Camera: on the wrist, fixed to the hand. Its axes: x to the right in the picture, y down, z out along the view.
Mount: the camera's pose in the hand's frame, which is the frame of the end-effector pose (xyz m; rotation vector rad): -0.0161 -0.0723 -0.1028 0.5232 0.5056 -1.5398
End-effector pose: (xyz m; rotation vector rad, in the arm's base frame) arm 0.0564 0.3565 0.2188 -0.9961 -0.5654 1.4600
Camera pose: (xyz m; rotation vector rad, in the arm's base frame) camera 0.1801 0.3313 0.2296 -0.2403 -0.3495 -0.0656
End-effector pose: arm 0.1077 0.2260 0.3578 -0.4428 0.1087 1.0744
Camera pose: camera 0.1757 0.1427 0.2908 -0.1905 0.3996 -0.5976
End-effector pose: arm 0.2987 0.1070 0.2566 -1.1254 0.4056 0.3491
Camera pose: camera 0.3043 -0.0167 0.2835 -0.7173 -0.0312 -1.3372
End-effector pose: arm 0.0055 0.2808 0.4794 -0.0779 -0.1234 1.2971
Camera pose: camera 0.0841 0.2470 0.3860 0.1300 0.5166 -0.2794
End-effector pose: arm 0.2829 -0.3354 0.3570 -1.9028 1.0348 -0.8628
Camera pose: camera 0.2152 -0.3277 0.4639 -1.7764 -0.6817 -2.2151
